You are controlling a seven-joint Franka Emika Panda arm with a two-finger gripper.
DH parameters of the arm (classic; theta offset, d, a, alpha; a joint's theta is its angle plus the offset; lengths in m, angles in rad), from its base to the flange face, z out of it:
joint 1: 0 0.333 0 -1.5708
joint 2: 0 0 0 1.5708
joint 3: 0 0.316 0.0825 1.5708
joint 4: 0 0 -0.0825 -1.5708
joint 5: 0 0.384 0 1.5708
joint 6: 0 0 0.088 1.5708
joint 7: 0 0.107 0 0
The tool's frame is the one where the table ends.
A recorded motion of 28 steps. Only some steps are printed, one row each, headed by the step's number.
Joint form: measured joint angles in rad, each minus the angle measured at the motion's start. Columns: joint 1, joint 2, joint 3, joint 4, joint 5, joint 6, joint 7.
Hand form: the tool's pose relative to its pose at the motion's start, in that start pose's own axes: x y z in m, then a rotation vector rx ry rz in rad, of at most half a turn. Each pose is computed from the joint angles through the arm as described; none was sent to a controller.
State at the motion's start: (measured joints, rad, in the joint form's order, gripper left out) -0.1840 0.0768 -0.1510 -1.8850 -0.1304 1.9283 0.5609
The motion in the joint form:
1: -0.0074 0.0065 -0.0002 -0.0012 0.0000 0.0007 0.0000
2: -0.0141 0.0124 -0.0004 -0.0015 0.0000 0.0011 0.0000
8: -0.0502 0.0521 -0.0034 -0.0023 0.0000 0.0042 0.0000
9: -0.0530 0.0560 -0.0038 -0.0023 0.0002 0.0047 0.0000
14: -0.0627 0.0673 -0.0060 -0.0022 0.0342 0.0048 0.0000
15: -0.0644 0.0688 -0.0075 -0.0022 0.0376 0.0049 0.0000
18: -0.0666 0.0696 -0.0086 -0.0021 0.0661 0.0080 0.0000
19: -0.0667 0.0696 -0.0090 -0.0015 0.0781 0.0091 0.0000
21: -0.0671 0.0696 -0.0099 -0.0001 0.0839 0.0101 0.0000
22: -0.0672 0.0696 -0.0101 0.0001 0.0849 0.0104 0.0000
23: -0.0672 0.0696 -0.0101 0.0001 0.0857 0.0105 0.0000
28: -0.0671 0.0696 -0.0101 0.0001 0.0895 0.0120 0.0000
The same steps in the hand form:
1: 0.0024 0.0028 0.0047 -0.0045 -0.0065 0.0066
2: 0.0047 0.0054 0.0087 -0.0083 -0.0120 0.0126
8: 0.0177 0.0198 0.0341 -0.0323 -0.0466 0.0461
9: 0.0188 0.0209 0.0366 -0.0343 -0.0498 0.0488
14: 0.0212 0.0236 0.0438 -0.0143 -0.0760 0.0724
15: 0.0220 0.0248 0.0449 -0.0126 -0.0790 0.0767
18: 0.0222 0.0245 0.0452 0.0111 -0.0904 0.0911
19: 0.0222 0.0240 0.0448 0.0214 -0.0945 0.0963
21: 0.0228 0.0242 0.0441 0.0271 -0.0952 0.1000
22: 0.0229 0.0243 0.0440 0.0281 -0.0952 0.1008
23: 0.0229 0.0242 0.0440 0.0288 -0.0955 0.1011
28: 0.0229 0.0239 0.0439 0.0325 -0.0959 0.1025

